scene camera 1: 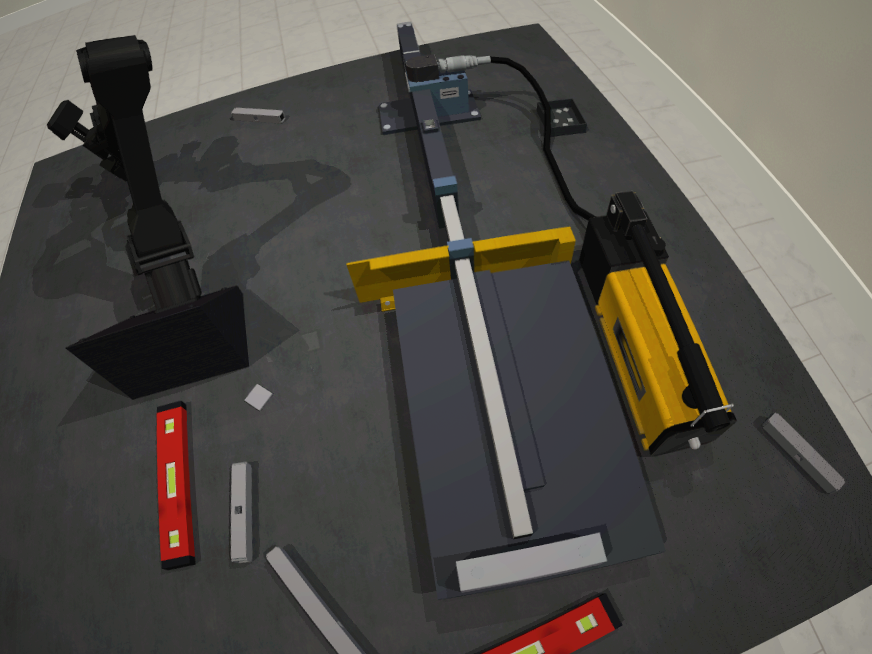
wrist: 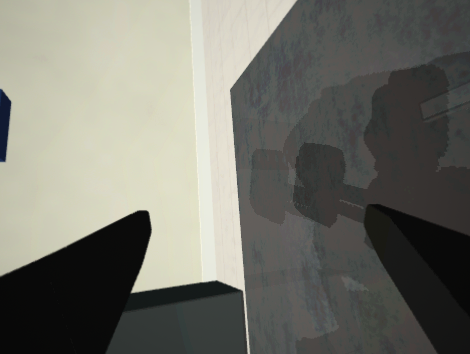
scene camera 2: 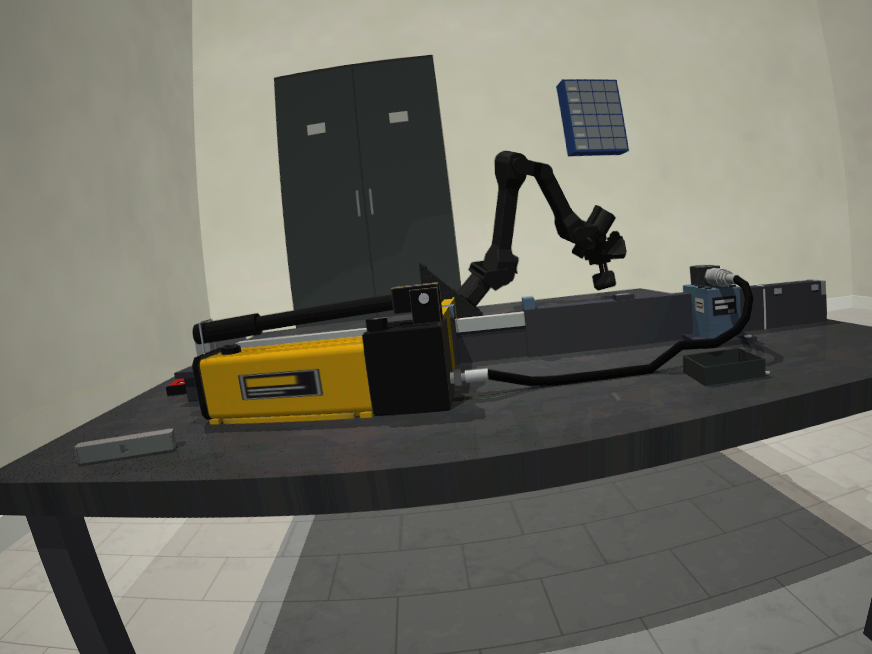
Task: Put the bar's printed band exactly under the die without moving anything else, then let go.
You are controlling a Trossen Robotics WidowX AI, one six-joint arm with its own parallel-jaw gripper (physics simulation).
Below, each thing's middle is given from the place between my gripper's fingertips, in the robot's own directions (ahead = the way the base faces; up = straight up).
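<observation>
Yellow and black pump unit (scene camera 2: 401, 367) visible: 73 cm ahead of my hand, 3 cm below it, 81 cm to the right of it.
</observation>
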